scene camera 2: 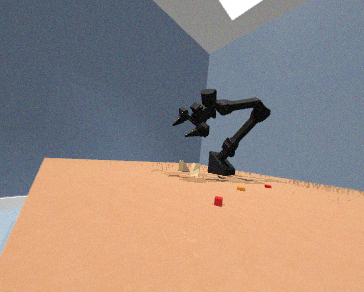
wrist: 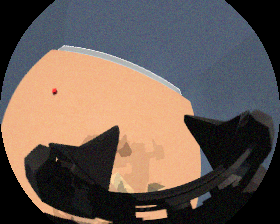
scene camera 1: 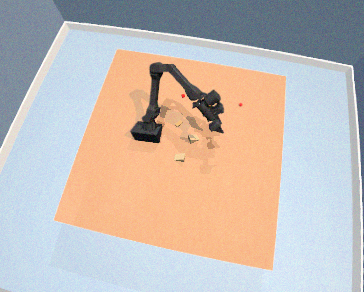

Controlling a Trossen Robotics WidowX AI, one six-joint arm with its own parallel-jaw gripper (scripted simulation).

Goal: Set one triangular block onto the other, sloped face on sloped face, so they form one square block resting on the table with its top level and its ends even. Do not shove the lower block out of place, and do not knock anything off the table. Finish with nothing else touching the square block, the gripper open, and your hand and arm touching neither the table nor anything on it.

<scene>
The gripper (scene camera 2: 178,130) is open, holding nothing.
The gripper also shows in the wrist view (wrist: 152,123).
</scene>
